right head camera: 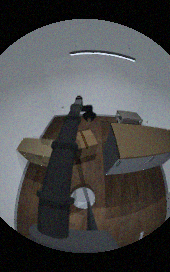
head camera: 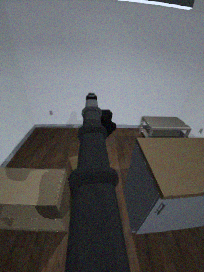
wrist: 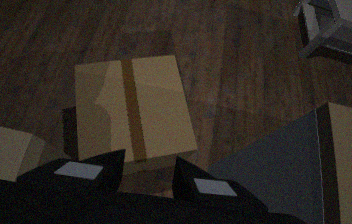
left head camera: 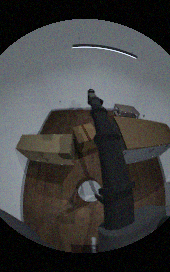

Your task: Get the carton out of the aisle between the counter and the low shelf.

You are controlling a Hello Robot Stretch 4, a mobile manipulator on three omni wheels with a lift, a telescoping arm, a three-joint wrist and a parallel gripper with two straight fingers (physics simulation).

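Where they show: gripper, fingertip midpoint: point(right head camera: 88, 120) point(wrist: 149, 168); robot's base, origin of the base link: point(right head camera: 83, 197) point(left head camera: 89, 190).
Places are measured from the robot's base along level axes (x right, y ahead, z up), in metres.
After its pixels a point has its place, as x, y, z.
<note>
The carton point(head camera: 73, 161) @(-0.243, 1.225, 0.379) point(left head camera: 82, 133) @(-0.079, 1.092, 0.380) point(right head camera: 91, 136) @(0.151, 1.194, 0.379) point(wrist: 165, 110) @(0.116, 1.153, 0.379) is a tan box with a brown tape strip. It stands on the floor between the right end of the low shelf point(head camera: 30, 185) @(-0.550, 0.738, 0.583) point(left head camera: 47, 143) @(-0.671, 0.724, 0.583) point(right head camera: 34, 152) @(-0.861, 0.602, 0.584) point(wrist: 12, 150) @(-0.310, 0.865, 0.583) and the left side of the counter point(head camera: 175, 165) @(0.615, 0.642, 0.883) point(left head camera: 145, 131) @(0.913, 0.661, 0.883) point(right head camera: 137, 140) @(0.742, 0.636, 0.883) point(wrist: 345, 145) @(0.451, 0.928, 0.883). My arm hides most of it in the head view. My gripper point(head camera: 108, 123) point(right head camera: 89, 116) point(wrist: 149, 168) @(0.086, 0.820, 1.041) is open, with no thing between its fingers. It is raised well above the floor, looking down on the carton.
A small grey table point(head camera: 165, 121) @(1.608, 2.272, 0.423) point(left head camera: 126, 109) @(1.485, 2.118, 0.424) point(right head camera: 128, 116) @(1.452, 2.075, 0.423) point(wrist: 320, 42) @(1.188, 1.990, 0.182) stands behind the counter by the back wall. My extended arm point(head camera: 95, 220) @(0.000, 0.158, 1.360) point(left head camera: 114, 175) @(-0.010, 0.112, 1.360) point(right head camera: 57, 180) @(0.012, 0.123, 1.360) reaches forward over the aisle. A pale round disc point(left head camera: 89, 191) @(-0.002, -0.011, 0.187) point(right head camera: 82, 198) @(0.002, -0.013, 0.187) lies nearer my base.
</note>
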